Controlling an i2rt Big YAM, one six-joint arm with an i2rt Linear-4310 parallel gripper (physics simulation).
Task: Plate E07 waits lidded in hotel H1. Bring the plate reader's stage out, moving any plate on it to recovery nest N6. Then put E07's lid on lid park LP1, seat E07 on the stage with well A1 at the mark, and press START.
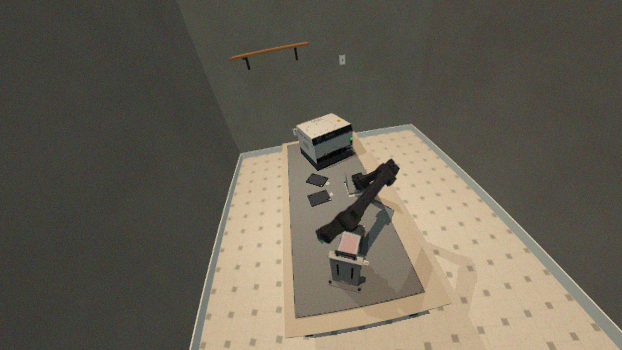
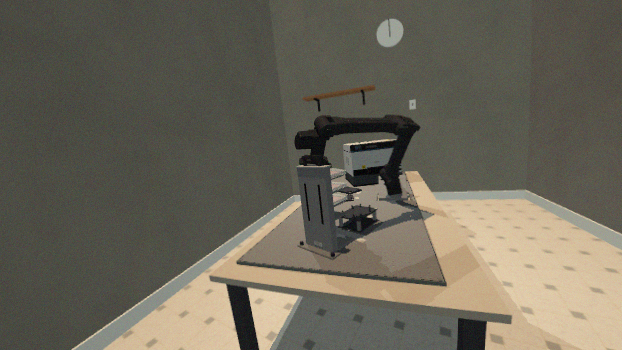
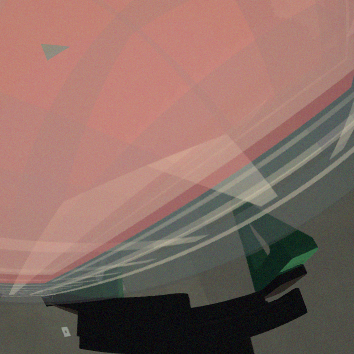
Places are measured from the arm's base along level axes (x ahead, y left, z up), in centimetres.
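Pixels of known places: arm's base, origin of its link: [image 1: 358, 181] [image 2: 393, 186].
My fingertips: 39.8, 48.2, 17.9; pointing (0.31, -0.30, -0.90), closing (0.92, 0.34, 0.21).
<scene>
For each thing: its top centre in the pictures, then the offset to it from my fingertips, as dx, dy, dz. Level surfaces: height alone.
- pink-filled plate, centre of its top: [image 2: 327, 170] [image 1: 349, 244] -8.9, +10.7, +4.7
- white plate reader, centre of its top: [image 2: 369, 142] [image 1: 323, 124] -28.1, -102.6, +8.9
- grey mat, height of its surface: dz -24.6
The grey hotel [image 1: 346, 271] [image 2: 319, 215] stands near the front end of the table. A pink-filled plate [image 1: 350, 243] [image 3: 150, 100] shows at its top. Plate edges [image 2: 337, 174] [image 2: 340, 186] stick out at several levels; their labels are unreadable. My gripper [image 2: 314, 161] [image 3: 192, 272] is open and empty, at the hotel's top, close to the plate; its fingertips are partly hidden. The white plate reader [image 1: 326, 141] [image 2: 369, 158] stands at the far end, its stage not visible outside. Dark supports [image 1: 317, 180] [image 1: 319, 198] [image 2: 357, 212] lie between; I cannot tell which is N6 or LP1.
The arm's base [image 1: 358, 181] [image 2: 394, 190] stands at the right side of the grey mat [image 1: 310, 295] [image 2: 390, 265]. The arm [image 1: 370, 200] [image 2: 362, 125] reaches over the mat to the hotel. The wooden table edge [image 1: 365, 320] [image 2: 360, 297] borders the mat.
</scene>
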